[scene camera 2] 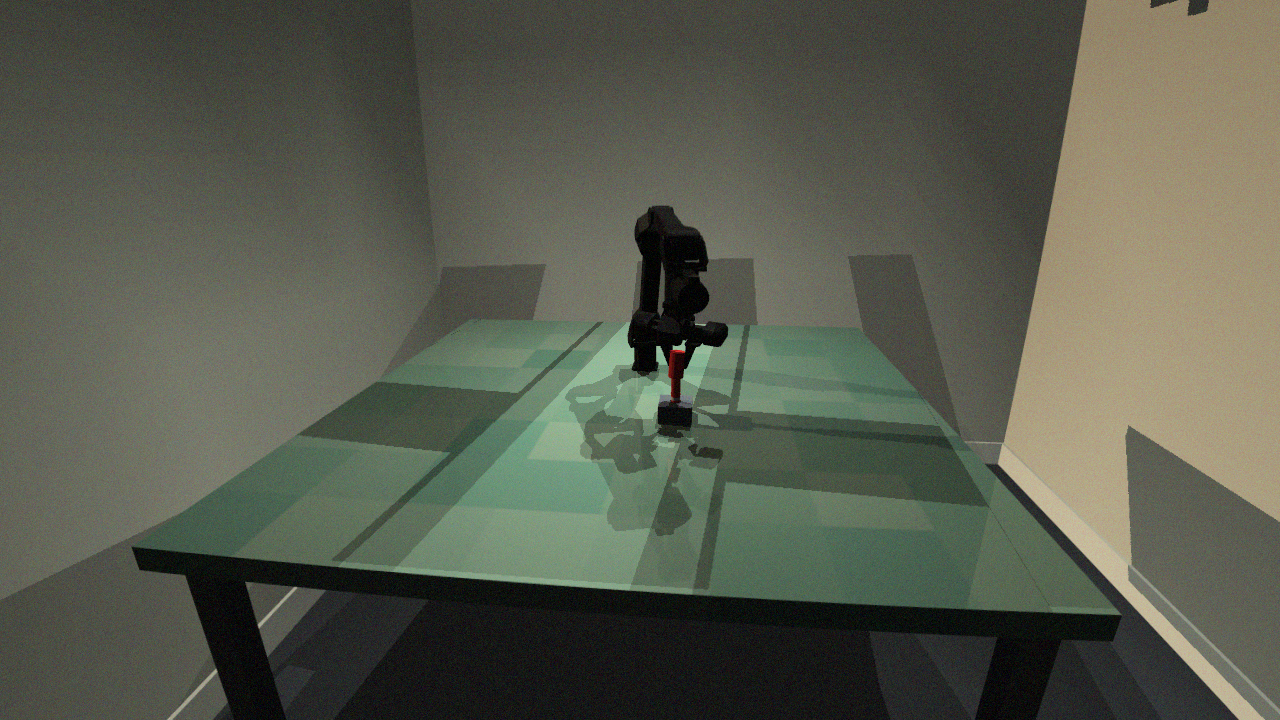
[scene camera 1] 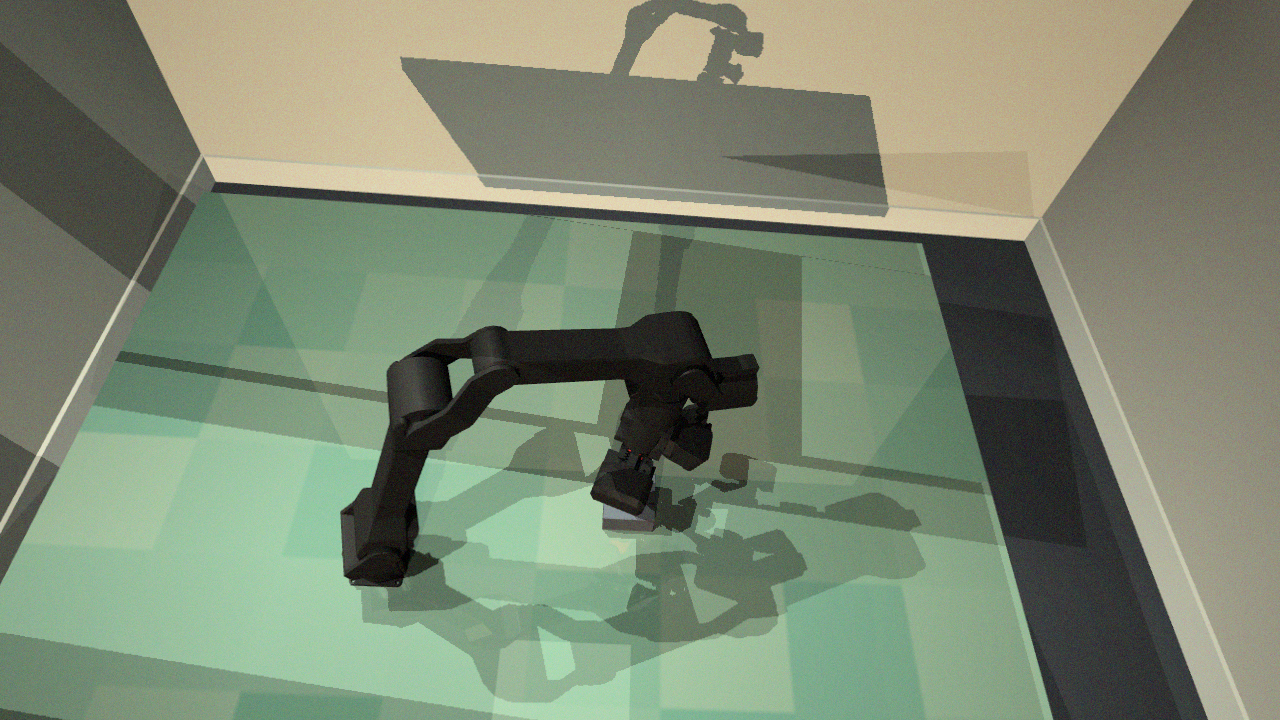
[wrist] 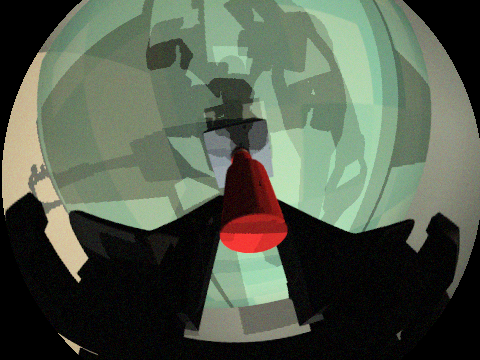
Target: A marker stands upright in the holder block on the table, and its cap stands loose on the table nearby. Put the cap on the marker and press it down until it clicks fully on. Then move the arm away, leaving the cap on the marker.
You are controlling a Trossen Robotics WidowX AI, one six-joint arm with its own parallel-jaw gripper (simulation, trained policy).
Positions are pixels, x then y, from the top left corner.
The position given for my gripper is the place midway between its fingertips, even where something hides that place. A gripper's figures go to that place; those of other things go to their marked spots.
Labels:
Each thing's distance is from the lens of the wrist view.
my gripper (wrist: 247, 203): 0.10 m
red cap (wrist: 251, 221): 0.06 m

